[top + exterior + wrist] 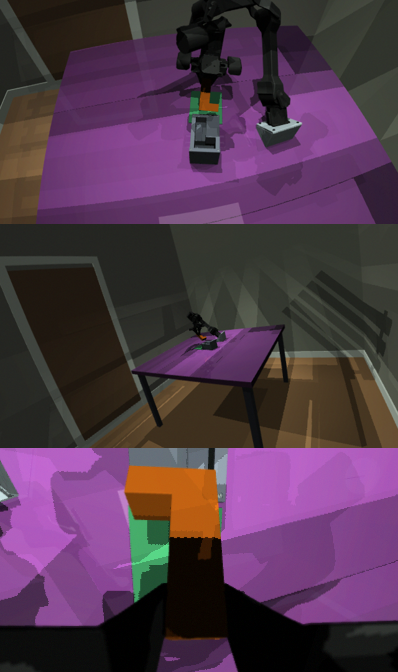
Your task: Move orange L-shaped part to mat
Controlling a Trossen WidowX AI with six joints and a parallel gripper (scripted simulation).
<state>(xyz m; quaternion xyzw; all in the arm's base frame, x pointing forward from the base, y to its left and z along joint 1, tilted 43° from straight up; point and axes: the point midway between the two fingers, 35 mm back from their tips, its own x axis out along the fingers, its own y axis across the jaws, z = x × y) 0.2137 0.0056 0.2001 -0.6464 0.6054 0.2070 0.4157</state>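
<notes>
The green mat lies 10 mm behind my gripper tip, 20 mm to the right of it and 170 mm below it. Round my gripper tip: orange L-shaped part: 40 mm to the left, 30 mm below.
</notes>
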